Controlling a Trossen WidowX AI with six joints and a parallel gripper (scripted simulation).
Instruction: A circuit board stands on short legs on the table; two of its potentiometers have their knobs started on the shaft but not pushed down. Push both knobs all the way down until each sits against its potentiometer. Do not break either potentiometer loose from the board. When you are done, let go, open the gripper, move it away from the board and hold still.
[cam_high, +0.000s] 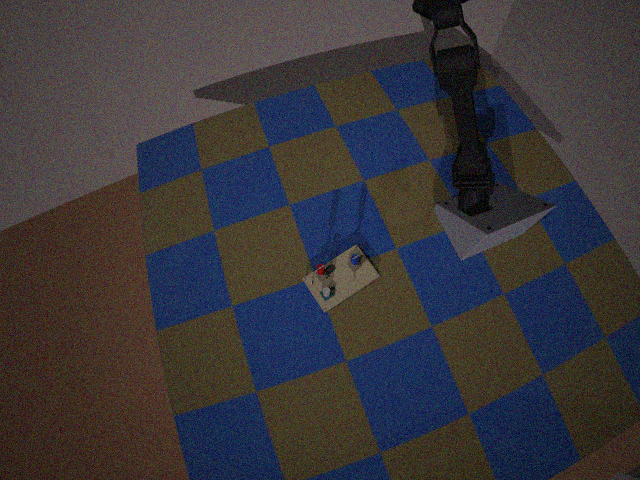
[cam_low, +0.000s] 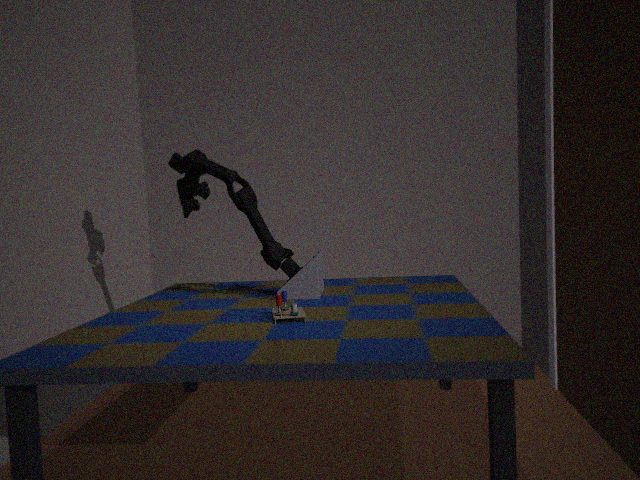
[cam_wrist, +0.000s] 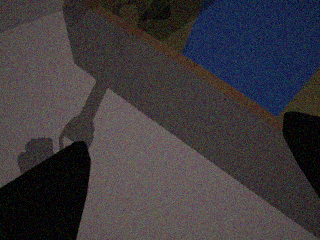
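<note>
The blue knob lies 41 cm ahead of my gripper tip, 49 cm to the left of it and 28 cm below it. The rest, counted from my gripper tip: red knob 50 cm ahead, 49 cm to the left, 28 cm below.
</note>
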